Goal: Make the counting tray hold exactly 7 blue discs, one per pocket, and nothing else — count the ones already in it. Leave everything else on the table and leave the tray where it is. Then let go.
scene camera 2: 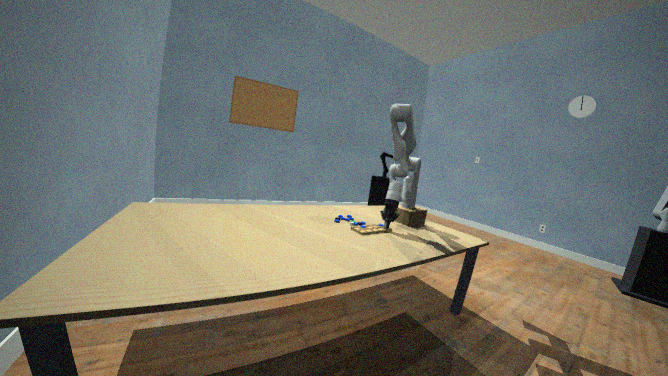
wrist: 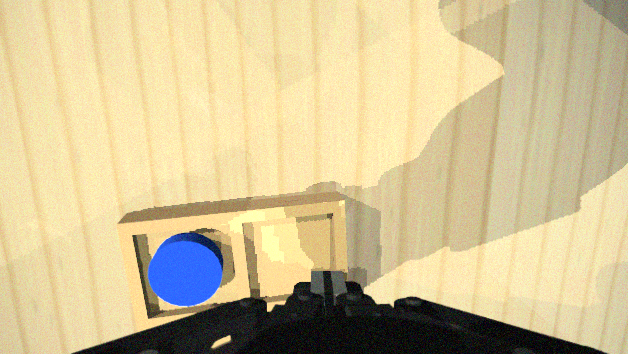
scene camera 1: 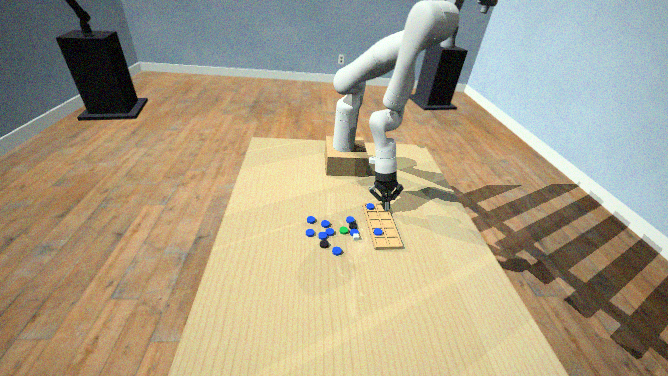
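Observation:
The tan counting tray (scene camera 1: 388, 247) (wrist: 339, 240) lies on the table with two columns of pockets. One blue disc (scene camera 1: 370, 206) (wrist: 185, 272) sits in the far-left pocket and another blue disc (scene camera 1: 378, 231) in a left-column pocket nearer the front. My gripper (scene camera 1: 386, 206) (scene camera 2: 387, 227) (wrist: 326, 293) is shut and empty, pointing down at the tray's far right pocket, beside the far disc. That pocket shows no disc in the wrist view, though the fingers hide part of it. Several loose blue discs lie left of the tray, including one at the front (scene camera 1: 337, 251) and one at the far left (scene camera 1: 311, 219).
Among the loose blue discs lie a green disc (scene camera 1: 344, 230), a black disc (scene camera 1: 324, 243), another black disc (scene camera 1: 353, 226) and a small white block (scene camera 1: 355, 237). The white block is close to a blue disc (scene camera 1: 354, 232). The arm's wooden base block (scene camera 1: 345, 166) stands behind.

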